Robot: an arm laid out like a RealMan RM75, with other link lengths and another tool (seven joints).
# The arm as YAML. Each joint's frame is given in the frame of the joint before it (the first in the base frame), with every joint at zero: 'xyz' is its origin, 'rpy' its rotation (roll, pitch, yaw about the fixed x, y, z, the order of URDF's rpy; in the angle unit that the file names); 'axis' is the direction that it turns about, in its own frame. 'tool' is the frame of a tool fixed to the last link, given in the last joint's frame.
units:
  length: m
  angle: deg
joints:
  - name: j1
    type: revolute
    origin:
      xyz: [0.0, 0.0, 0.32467]
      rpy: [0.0, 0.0, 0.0]
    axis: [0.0, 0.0, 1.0]
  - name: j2
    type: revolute
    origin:
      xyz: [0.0, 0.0, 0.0]
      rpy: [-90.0, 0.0, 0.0]
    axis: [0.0, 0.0, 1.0]
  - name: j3
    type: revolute
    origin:
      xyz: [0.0, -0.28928, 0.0]
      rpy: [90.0, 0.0, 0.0]
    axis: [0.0, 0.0, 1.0]
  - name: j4
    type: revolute
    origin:
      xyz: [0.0, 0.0, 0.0]
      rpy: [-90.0, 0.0, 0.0]
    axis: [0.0, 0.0, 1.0]
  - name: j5
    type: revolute
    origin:
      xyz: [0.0, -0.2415, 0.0]
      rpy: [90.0, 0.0, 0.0]
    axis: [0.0, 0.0, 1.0]
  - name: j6
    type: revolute
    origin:
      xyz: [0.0, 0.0, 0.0]
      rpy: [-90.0, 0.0, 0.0]
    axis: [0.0, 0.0, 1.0]
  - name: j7
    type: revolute
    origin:
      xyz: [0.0, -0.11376, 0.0]
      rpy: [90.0, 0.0, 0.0]
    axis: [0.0, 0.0, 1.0]
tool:
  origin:
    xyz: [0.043, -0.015, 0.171]
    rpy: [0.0, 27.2, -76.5]
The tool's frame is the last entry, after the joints.
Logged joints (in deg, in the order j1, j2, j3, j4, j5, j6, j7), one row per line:
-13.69, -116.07, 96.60, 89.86, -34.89, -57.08, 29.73
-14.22, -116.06, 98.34, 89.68, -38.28, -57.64, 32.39
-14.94, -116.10, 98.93, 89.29, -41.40, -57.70, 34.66
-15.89, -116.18, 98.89, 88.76, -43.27, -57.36, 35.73
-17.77, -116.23, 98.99, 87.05, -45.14, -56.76, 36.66
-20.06, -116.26, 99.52, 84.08, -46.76, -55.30, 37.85
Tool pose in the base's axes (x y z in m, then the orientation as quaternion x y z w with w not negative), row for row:
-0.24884, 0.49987, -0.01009, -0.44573, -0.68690, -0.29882, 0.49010
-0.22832, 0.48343, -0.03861, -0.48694, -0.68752, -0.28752, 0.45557
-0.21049, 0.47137, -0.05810, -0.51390, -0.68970, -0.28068, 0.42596
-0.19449, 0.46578, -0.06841, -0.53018, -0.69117, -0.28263, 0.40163
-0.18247, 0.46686, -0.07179, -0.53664, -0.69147, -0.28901, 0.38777
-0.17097, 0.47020, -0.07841, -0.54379, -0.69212, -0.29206, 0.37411
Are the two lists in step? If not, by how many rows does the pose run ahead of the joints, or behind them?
The pose runs 1 row behind the joints: the pose in row i belongs to the joints in row i - 1.
